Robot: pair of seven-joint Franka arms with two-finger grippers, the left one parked.
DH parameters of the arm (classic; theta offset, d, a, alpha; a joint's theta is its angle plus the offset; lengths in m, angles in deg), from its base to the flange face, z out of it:
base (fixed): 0 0 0 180
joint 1: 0 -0.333 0 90
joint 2: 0 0 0 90
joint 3: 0 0.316 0.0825 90
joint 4: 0 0 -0.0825 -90
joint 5: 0 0.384 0 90
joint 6: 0 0 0.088 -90
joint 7: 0 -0.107 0 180
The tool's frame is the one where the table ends.
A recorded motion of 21 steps. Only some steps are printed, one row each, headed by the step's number.
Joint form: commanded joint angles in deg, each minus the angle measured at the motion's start. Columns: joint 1, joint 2, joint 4, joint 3, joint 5, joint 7, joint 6.
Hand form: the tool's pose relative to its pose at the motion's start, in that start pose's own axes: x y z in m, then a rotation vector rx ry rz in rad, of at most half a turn. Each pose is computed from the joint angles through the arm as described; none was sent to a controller.
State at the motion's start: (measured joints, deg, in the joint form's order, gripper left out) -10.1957 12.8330 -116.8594 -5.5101 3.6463 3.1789 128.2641
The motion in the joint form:
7: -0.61 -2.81 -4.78 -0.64 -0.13 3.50 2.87
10: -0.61 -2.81 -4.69 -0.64 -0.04 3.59 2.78
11: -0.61 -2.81 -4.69 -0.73 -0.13 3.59 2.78
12: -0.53 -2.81 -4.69 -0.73 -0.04 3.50 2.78
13: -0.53 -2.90 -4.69 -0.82 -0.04 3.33 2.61
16: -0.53 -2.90 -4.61 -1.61 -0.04 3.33 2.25
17: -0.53 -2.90 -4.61 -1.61 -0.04 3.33 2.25
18: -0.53 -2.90 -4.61 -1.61 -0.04 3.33 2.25
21: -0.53 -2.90 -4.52 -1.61 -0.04 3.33 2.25
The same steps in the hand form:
7: -0.0191 0.0011 0.0039 -0.0018 0.0156 -0.0596
10: -0.0188 0.0010 0.0034 -0.0005 0.0157 -0.0603
11: -0.0188 0.0019 0.0033 -0.0020 0.0157 -0.0597
12: -0.0188 0.0027 0.0033 -0.0007 0.0158 -0.0557
13: -0.0192 0.0035 0.0026 -0.0006 0.0145 -0.0513
16: -0.0196 0.0111 0.0022 -0.0023 0.0102 -0.0377
17: -0.0196 0.0111 0.0022 -0.0023 0.0102 -0.0377
18: -0.0196 0.0111 0.0022 -0.0023 0.0102 -0.0377
21: -0.0192 0.0111 0.0015 -0.0024 0.0117 -0.0378

